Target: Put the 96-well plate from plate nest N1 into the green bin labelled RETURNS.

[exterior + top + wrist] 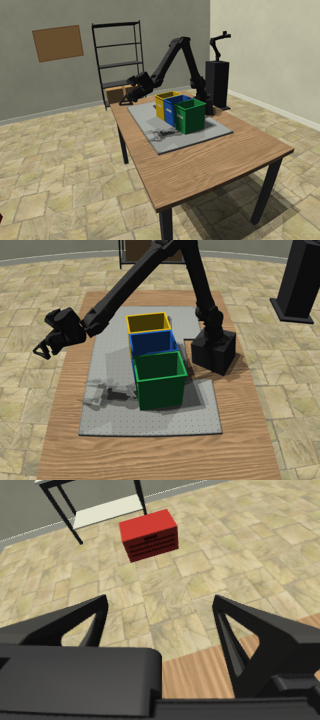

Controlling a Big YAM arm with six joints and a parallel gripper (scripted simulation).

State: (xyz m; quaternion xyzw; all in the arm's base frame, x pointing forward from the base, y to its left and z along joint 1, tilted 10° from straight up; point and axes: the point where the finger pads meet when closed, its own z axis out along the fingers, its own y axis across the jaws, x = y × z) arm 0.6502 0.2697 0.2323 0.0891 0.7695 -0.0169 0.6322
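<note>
Now: the 96-well plate 480 mm to the right of my hand, 410 mm behind it and 240 mm below it. Round my hand: yellow bin 380 mm behind, 250 mm to the right, 170 mm below; then green bin 440 mm behind, 170 mm below, 10 mm to the left; then blue bin 410 mm behind, 170 mm below, 120 mm to the right.
</note>
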